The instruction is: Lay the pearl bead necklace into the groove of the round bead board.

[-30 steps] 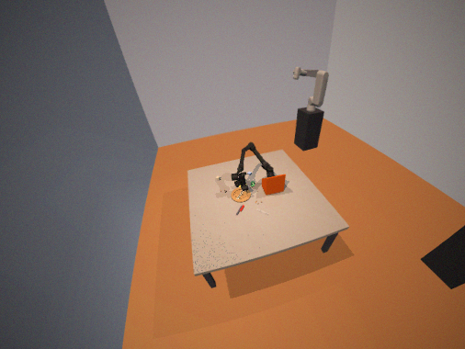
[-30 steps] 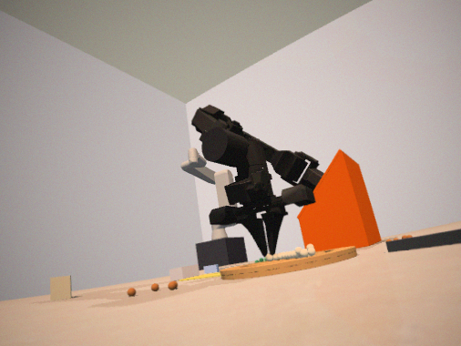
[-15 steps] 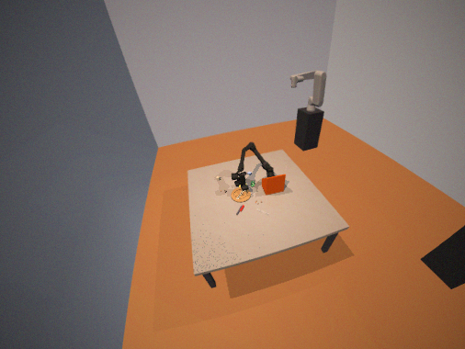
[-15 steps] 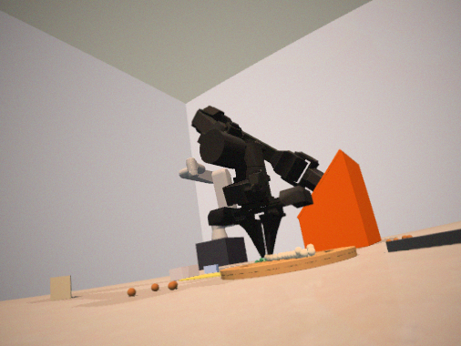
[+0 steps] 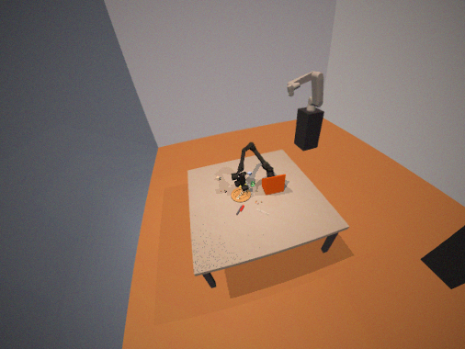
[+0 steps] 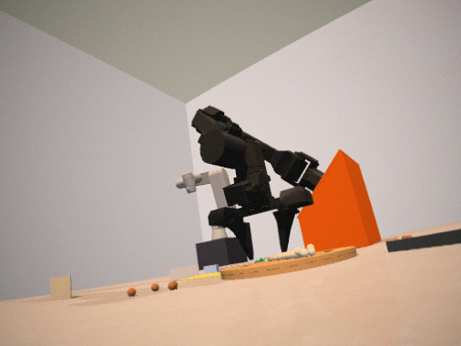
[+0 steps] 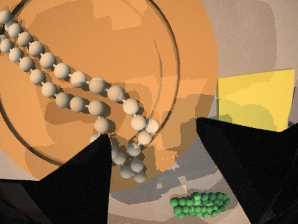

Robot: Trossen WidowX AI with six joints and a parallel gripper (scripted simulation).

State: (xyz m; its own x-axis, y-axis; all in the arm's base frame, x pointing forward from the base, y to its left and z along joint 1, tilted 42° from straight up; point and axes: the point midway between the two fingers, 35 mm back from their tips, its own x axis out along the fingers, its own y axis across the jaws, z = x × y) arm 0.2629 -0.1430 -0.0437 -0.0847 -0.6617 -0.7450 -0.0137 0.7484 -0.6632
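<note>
Now: the round wooden bead board 50 mm to the left of my gripper tip, 40 mm ahead of it and 10 mm below it. Round my gripper tip: tan cube 280 mm to the right, 210 mm ahead; yellow flat piece 120 mm to the right, 20 mm below, 10 mm behind; red-handled tool 230 mm to the left, 100 mm ahead, 10 mm below.
</note>
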